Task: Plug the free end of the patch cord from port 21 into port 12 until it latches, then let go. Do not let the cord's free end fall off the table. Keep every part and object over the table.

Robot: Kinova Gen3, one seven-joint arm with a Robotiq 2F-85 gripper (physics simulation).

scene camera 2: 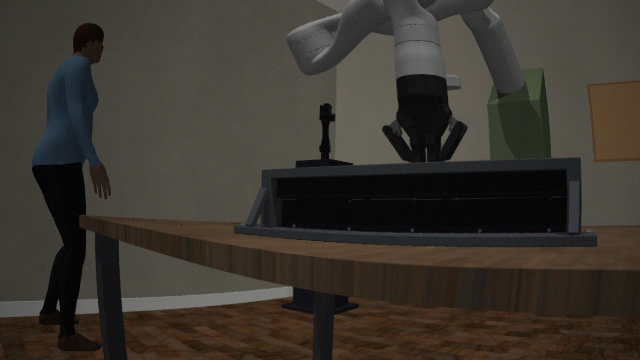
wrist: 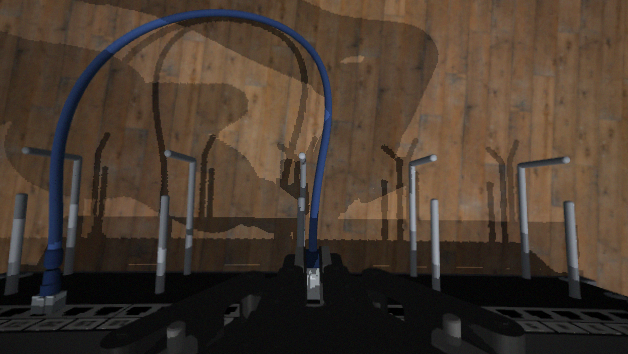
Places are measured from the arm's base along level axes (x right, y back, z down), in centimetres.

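Where they show: gripper, fingertip midpoint: (wrist: 312, 260); arm's base, origin of the base link: (scene camera 2: 510, 84).
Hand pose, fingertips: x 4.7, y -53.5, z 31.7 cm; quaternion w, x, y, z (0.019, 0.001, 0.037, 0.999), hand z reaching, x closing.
Note:
Each offset is from my fingertips to the top centre of the thing. "pt": to the spot under its first point.
The blue patch cord @(pt dx -0.9, dy +12.7, dz +1.6 cm) (wrist: 327, 90) arches over the table in the wrist view. Its one end, a clear plug with a blue boot @(dx +15.8, dy -1.6, dz -1.8 cm) (wrist: 50, 292), sits in the port row at the left. My gripper (scene camera 2: 426, 156) (wrist: 312, 260) is shut on the cord's free-end plug @(dx +0.0, dy -1.6, dz -0.6 cm) (wrist: 313, 284), holding it by the boot; the clear body shows just below the fingertips. The patch panel @(dx +0.9, dy -1.0, dz -3.6 cm) (scene camera 2: 420, 167) (wrist: 125, 311) stands on the table, and my fingertips are at its top edge in the scene view. The fingers hide the ports beneath the plug; whether it has entered one cannot be told. Port numbers are not legible.
Grey cable-guide posts (wrist: 412, 220) (wrist: 523, 220) (wrist: 190, 220) rise in front of the panel, some with bent tips; one stands close beside the held cord. The wooden table (scene camera 2: 320, 270) (wrist: 500, 75) carries the panel. A person (scene camera 2: 67, 115) stands beyond the table at the left.

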